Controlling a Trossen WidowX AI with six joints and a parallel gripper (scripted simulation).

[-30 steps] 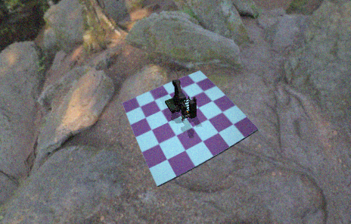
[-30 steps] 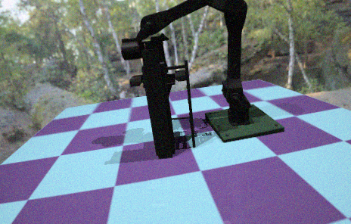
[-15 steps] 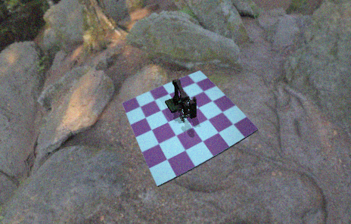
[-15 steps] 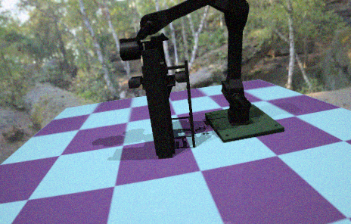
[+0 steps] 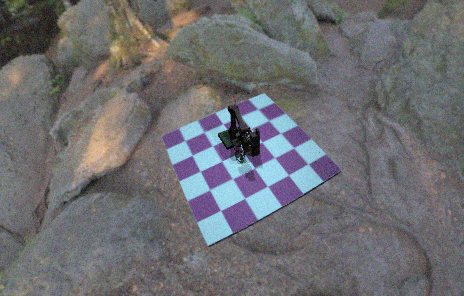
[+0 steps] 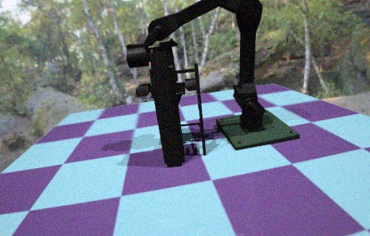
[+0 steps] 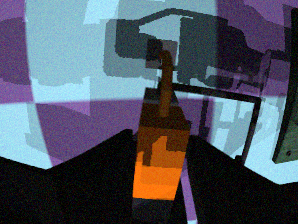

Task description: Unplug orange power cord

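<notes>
Now: the orange plug 30 mm to the left of my gripper tip.
</notes>
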